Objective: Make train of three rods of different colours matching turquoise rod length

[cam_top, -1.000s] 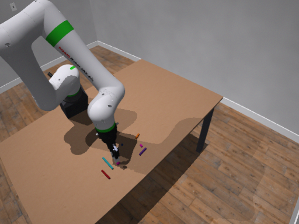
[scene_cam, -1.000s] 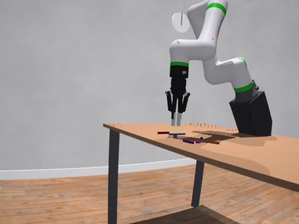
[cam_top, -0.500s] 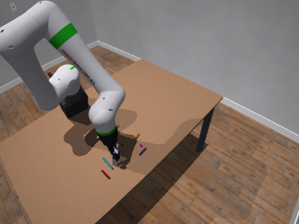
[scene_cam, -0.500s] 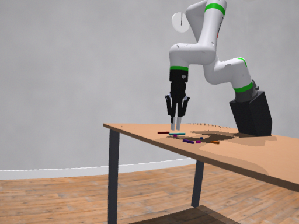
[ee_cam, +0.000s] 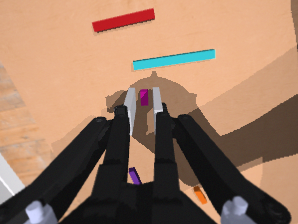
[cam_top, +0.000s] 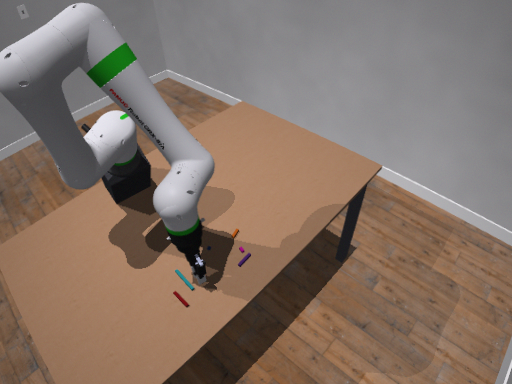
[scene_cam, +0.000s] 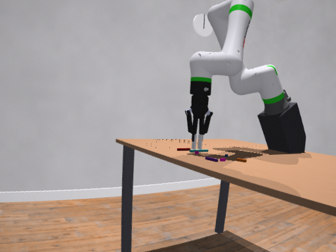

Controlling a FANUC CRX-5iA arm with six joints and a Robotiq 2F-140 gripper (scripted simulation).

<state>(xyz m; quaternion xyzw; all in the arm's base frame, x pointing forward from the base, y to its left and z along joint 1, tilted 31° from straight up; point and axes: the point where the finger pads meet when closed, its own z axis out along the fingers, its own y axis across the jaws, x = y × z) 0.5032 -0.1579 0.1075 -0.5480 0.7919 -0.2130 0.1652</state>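
Now: the blue rod 12 cm to the left of my hand, 6 cm behind it and 5 cm below it. The rest, counted from my hand: purple rod: 14 cm to the left, 8 cm ahead, 5 cm below; red rod: 9 cm to the right, 5 cm below, 2 cm behind; turquoise rod: 5 cm below, 5 cm behind, 3 cm to the right.
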